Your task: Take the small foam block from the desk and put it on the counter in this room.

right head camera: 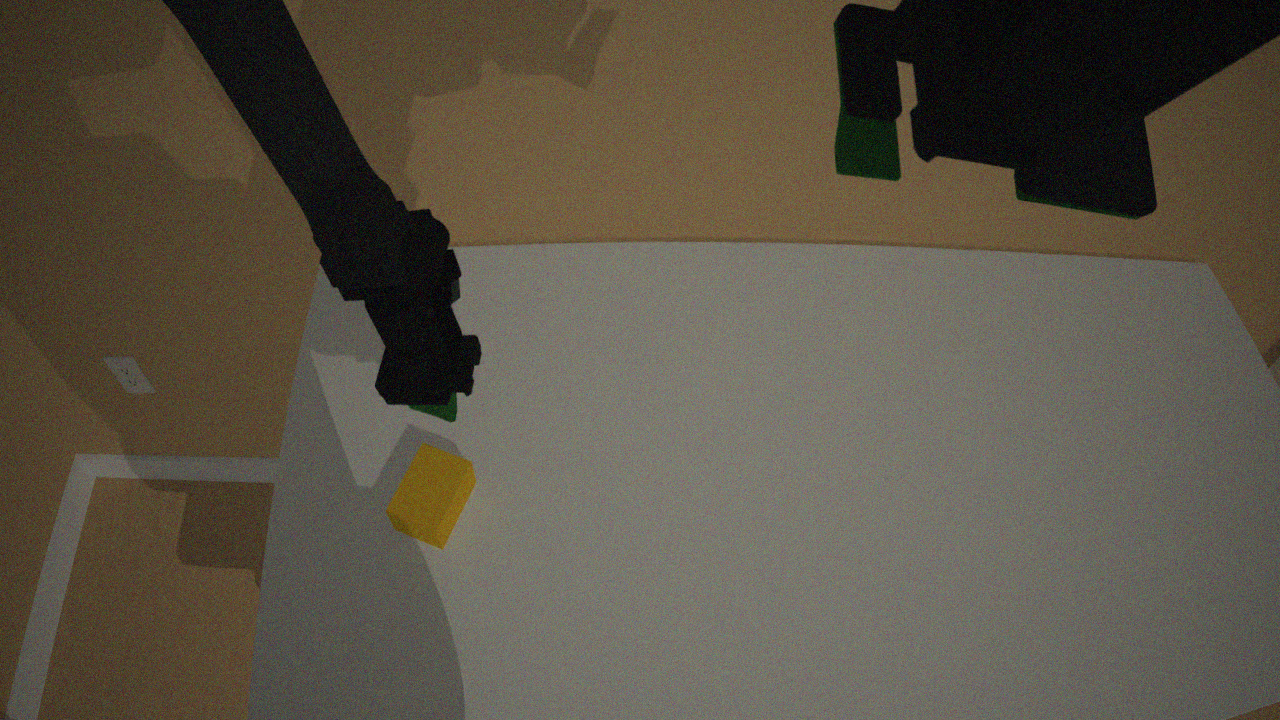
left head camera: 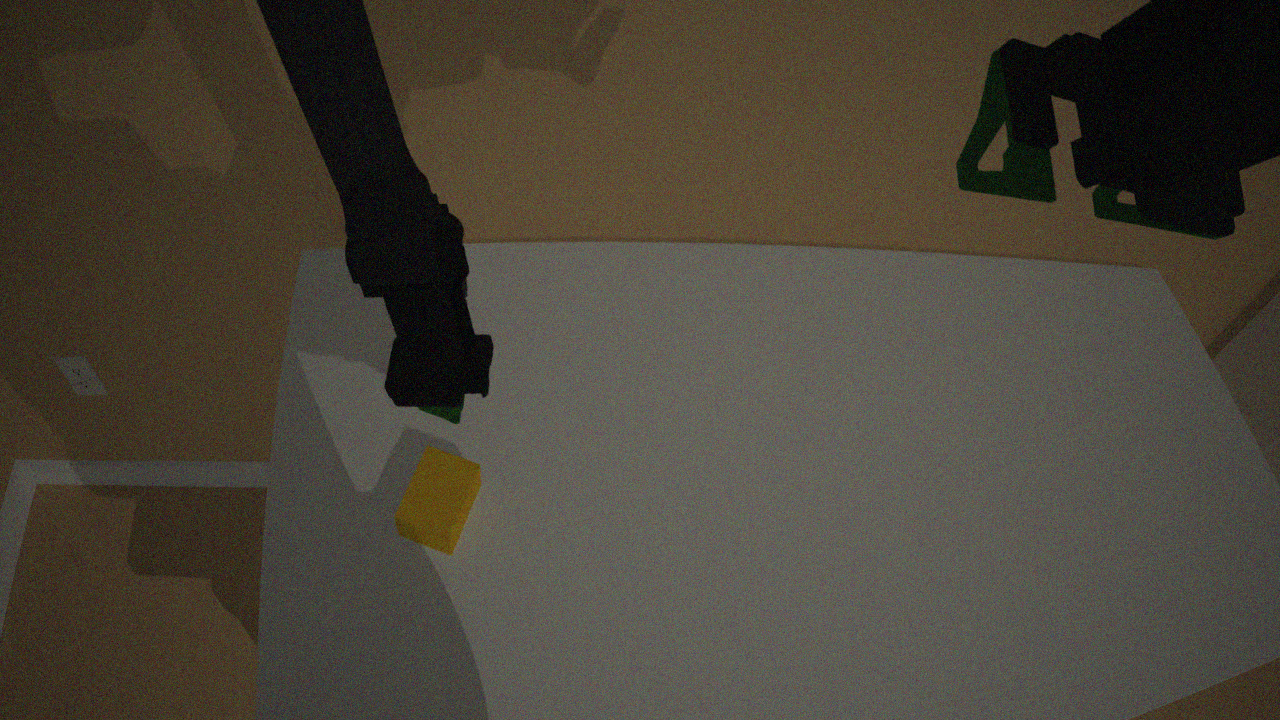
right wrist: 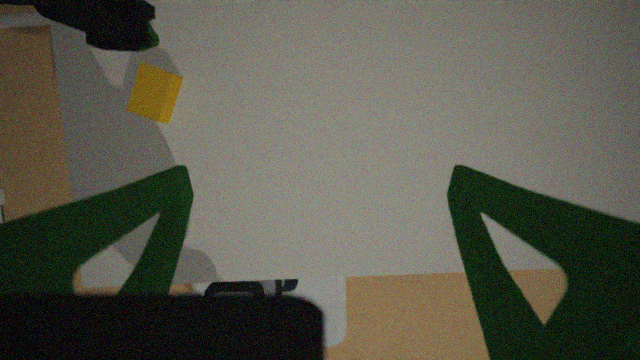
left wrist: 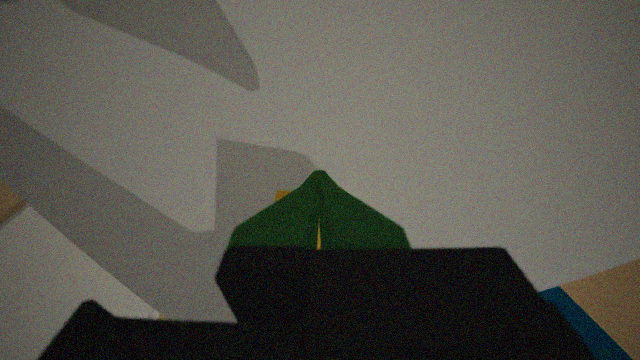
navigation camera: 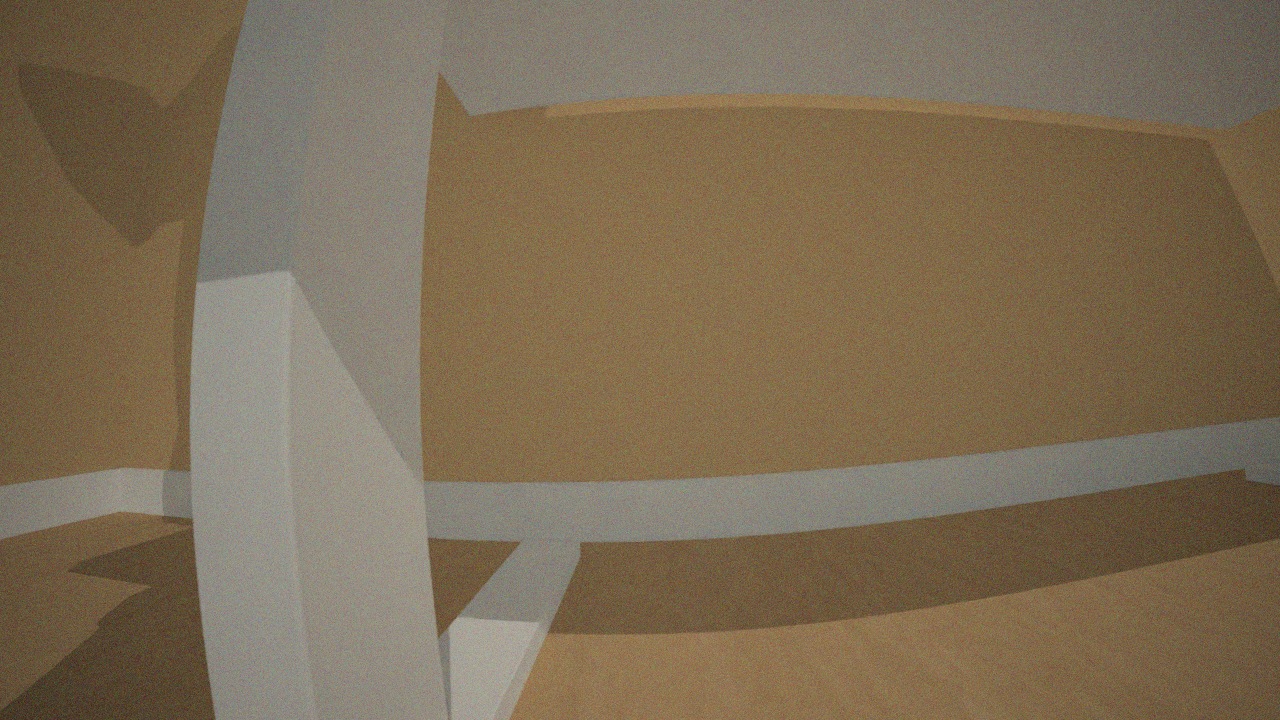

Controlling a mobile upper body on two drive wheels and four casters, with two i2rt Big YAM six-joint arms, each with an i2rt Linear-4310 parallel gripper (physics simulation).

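Places are measured from the left arm's base along level axes (x down, y left, z ahead), in millimetres.
Pixels of known places: left gripper, between the fingertips: (right head camera: pixel 453 416) (left head camera: pixel 457 418) (right wrist: pixel 157 41) (left wrist: pixel 319 179); right gripper, between the fingertips: (right head camera: pixel 933 173) (left head camera: pixel 1032 191) (right wrist: pixel 320 180).
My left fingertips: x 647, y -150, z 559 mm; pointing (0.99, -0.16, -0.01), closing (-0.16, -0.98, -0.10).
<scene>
Behind a point stands the place of what it marks.
The small yellow foam block (left head camera: pixel 438 497) @(z 464, x 645, y -131 mm) (right head camera: pixel 431 492) @(z 465, x 645, y -133 mm) (right wrist: pixel 152 92) @(z 471, x 645, y -135 mm) lies on the white desk (left head camera: pixel 805 447) @(z 540, x 690, y -547 mm) (right head camera: pixel 805 447) @(z 543, x 690, y -544 mm) (right wrist: pixel 325 125) @(z 406, x 690, y -442 mm), near its left side in the head views. In the left wrist view a sliver of the foam block (left wrist: pixel 282 195) @(z 524, x 683, y -122 mm) shows behind the green fingers. My left gripper (left head camera: pixel 443 414) @(z 559, x 647, y -150 mm) (right head camera: pixel 436 412) @(z 559, x 647, y -150 mm) (left wrist: pixel 319 179) @(z 559, x 647, y -150 mm) is shut and empty, its tips just above the block in the head pictures, apart from it. My right gripper (left head camera: pixel 1078 205) @(z 358, x 129, y -448 mm) (right head camera: pixel 971 189) @(z 358, x 129, y -448 mm) (right wrist: pixel 320 180) @(z 358, x 129, y -448 mm) is open and empty, far to the right of the block. The counter does not show.
A tan wall with an outlet (left head camera: pixel 80 375) @(z 866, x 1002, y 593 mm) (right head camera: pixel 129 374) @(z 866, x 1001, y 590 mm) stands at the left. A white baseboard (left head camera: pixel 152 474) @(z 859, x 1357, y 575 mm) (right head camera: pixel 187 468) @(z 858, x 1353, y 613 mm) (navigation camera: pixel 716 512) @(z 883, x 1370, y -291 mm) runs along the wall. A thick white leg (navigation camera: pixel 250 447) @(z 438, x 1195, y -78 mm) stands close in the navigation view. A blue part (left wrist: pixel 575 310) @(z -1260, x 889, y -2011 mm) shows in the left wrist view.
</scene>
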